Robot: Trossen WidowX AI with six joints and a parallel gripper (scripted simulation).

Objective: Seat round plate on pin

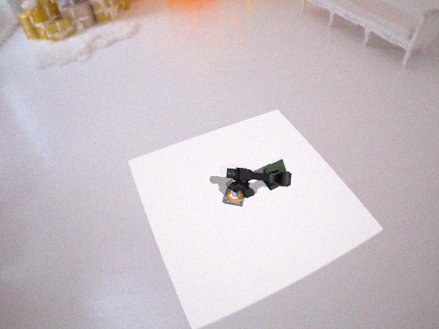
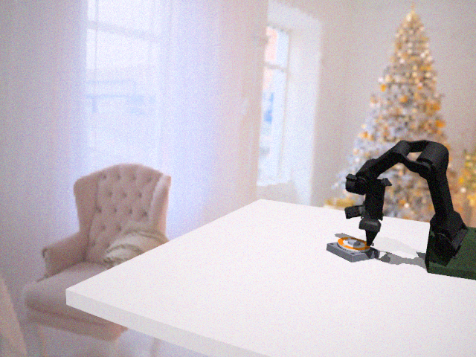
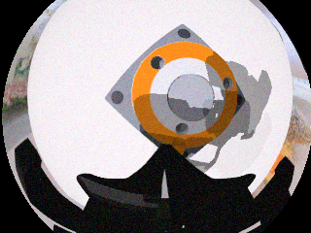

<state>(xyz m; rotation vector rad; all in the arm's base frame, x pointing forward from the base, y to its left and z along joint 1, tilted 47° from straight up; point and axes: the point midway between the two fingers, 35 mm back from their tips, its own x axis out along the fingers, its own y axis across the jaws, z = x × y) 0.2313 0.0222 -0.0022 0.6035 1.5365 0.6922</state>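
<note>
My gripper tip is 50 mm short of the grey square base, 20 mm to the left of it and 20 mm above it.
</note>
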